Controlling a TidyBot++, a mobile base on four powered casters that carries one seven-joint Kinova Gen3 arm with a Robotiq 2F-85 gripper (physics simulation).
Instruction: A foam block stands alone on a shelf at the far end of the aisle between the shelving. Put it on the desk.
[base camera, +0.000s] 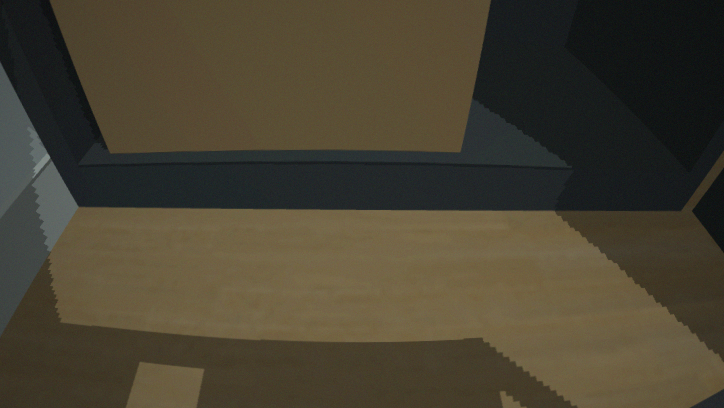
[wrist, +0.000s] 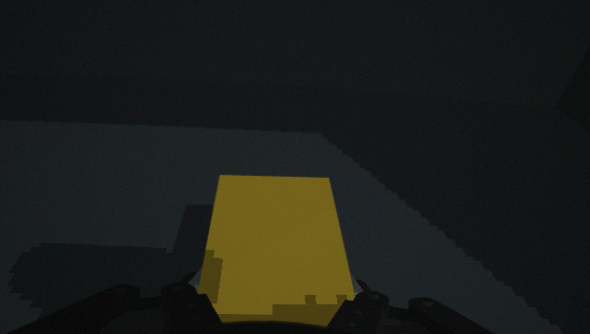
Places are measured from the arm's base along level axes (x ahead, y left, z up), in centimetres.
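Where they show: gripper, fingertip midpoint: (wrist: 275, 286).
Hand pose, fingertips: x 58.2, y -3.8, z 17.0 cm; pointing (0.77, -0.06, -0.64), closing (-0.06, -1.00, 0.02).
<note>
After its pixels a point has its place.
The yellow foam block (wrist: 275, 225) {x 59.2, y -3.6, z 20.4 cm} shows in the lower middle of the wrist view, with its far end pointing away from the gripper. My gripper (wrist: 275, 286) {x 58.2, y -3.8, z 17.0 cm} is shut on the foam block, with one finger against each side. The dark grey shelf surface (wrist: 100, 175) {x 70.4, y 10.7, z 13.7 cm} shows behind and beside the block, with shadows at its left. Whether the block's underside touches the shelf is hidden. The desk does not show in either view. The gripper and the block do not show in the base view.
In the base view, a large brown box (base camera: 283, 76) {x 48.0, y 6.8, z -22.4 cm} stands on the low board of a dark shelving unit (base camera: 303, 186) {x 45.9, y 5.4, z -35.8 cm} straight ahead. The unit's dark side rises at the right. A grey surface (base camera: 20, 202) {x 38.6, y 39.1, z -31.5 cm} stands at the left. Wooden floor (base camera: 303, 278) {x 35.4, y 4.9, z -39.6 cm} lies before the unit.
</note>
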